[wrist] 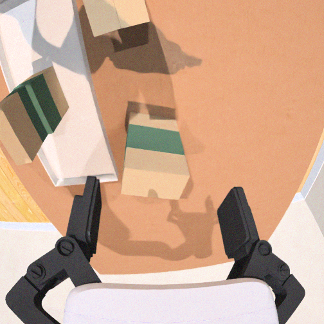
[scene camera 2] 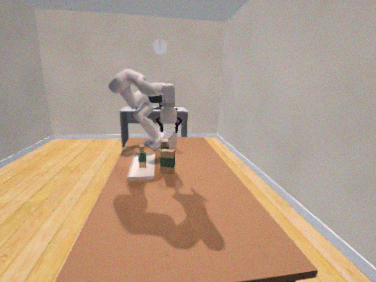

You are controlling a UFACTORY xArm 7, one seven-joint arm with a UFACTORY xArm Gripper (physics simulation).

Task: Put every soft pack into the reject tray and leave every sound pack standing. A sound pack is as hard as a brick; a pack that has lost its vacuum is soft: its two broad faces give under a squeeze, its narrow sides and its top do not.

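Places are measured from the arm's base along level axes (x ahead, y left, z up), in centimetres.
Where they show: gripper, fingertip midpoint: (scene camera 2: 169, 131); arm's base at its link origin: (scene camera 2: 157, 138).
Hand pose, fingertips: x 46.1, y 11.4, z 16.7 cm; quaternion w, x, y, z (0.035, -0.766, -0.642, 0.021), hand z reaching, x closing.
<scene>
Things, the pixels of their top centre, and the offset from my fingertips. Level surfaces: height alone.
- second pack at its top centre: (scene camera 2: 162, 140) dx -13.1, dy -4.8, dz -9.3 cm
- third pack at its top centre: (scene camera 2: 143, 153) dx -0.1, dy -16.5, dz -15.0 cm
- white reject tray at its top centre: (scene camera 2: 143, 163) dx +0.6, dy -17.1, dz -21.2 cm
- brown table at its surface level: dz -23.4 cm
My gripper (scene camera 2: 169, 132) (wrist: 165, 195) is open, with its fingers wide apart and nothing between them. It hangs above the table. A tan pack with a green band (scene camera 2: 167, 162) (wrist: 155, 158) stands on the table right of the tray; in the wrist view it shows beyond the fingertips, sideways between them. A second pack (scene camera 2: 164, 144) (wrist: 117, 15) stands nearer the robot base, cut off at the top of the wrist view. A third pack (scene camera 2: 142, 158) (wrist: 35, 116) appears upright in the white reject tray (scene camera 2: 135, 174) (wrist: 82, 155). Looks do not show which packs are soft.
The brown table (scene camera 2: 240, 250) (wrist: 250, 100) carries the tray along its left side in both views. The gap between the tray and the two packs beside it is narrow. A grey desk (scene camera 2: 184, 123) stands behind the robot. Arm shadows fall across the table.
</scene>
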